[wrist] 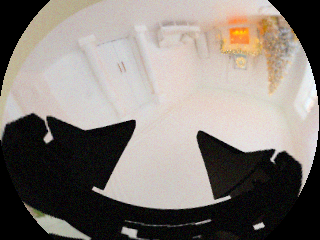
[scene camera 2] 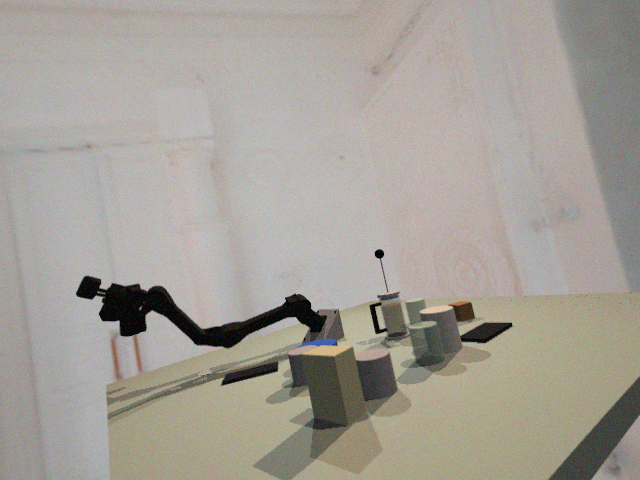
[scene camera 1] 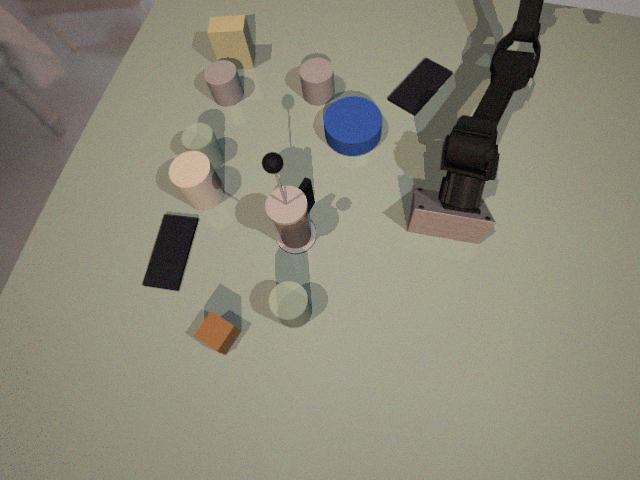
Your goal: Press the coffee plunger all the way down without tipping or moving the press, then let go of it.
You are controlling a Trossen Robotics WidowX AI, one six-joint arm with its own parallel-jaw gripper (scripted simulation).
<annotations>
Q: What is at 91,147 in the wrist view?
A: My gripper.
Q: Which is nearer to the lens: the coffee press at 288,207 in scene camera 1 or the blue disc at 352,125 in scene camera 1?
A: The coffee press.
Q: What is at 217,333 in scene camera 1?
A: An orange cube.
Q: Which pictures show my gripper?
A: The wrist view and scene camera 2 only.
</annotations>
